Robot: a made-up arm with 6 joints. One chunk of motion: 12 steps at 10 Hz.
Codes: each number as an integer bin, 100 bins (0 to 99) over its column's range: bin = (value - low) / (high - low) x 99, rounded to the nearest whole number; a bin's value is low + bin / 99 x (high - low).
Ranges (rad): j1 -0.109..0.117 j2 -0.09..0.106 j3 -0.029..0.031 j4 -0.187..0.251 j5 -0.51..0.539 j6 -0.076..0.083
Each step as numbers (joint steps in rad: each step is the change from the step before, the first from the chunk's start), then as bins.
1 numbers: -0.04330 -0.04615 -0.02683 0.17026 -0.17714 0.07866
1 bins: 29 22 4 81 31 96
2 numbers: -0.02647 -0.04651 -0.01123 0.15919 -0.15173 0.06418
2 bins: 36 22 29 78 34 87
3 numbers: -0.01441 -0.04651 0.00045 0.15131 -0.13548 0.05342
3 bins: 41 22 49 76 35 81
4 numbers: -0.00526 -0.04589 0.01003 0.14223 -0.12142 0.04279
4 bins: 45 22 64 74 37 74
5 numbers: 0.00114 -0.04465 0.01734 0.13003 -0.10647 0.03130
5 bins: 48 23 76 72 38 67
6 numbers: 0.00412 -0.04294 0.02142 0.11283 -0.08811 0.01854
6 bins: 50 24 83 68 40 59
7 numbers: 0.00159 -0.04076 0.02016 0.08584 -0.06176 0.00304
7 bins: 48 25 81 62 42 49
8 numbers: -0.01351 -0.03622 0.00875 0.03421 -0.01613 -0.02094
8 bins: 42 27 62 50 47 34
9 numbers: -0.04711 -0.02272 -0.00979 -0.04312 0.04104 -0.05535
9 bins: 27 34 32 33 52 13
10 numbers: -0.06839 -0.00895 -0.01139 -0.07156 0.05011 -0.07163
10 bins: 18 41 29 26 53 3
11 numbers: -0.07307 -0.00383 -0.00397 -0.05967 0.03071 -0.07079
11 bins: 16 44 41 29 51 3
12 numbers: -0.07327 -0.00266 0.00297 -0.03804 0.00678 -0.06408
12 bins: 16 44 53 34 49 7
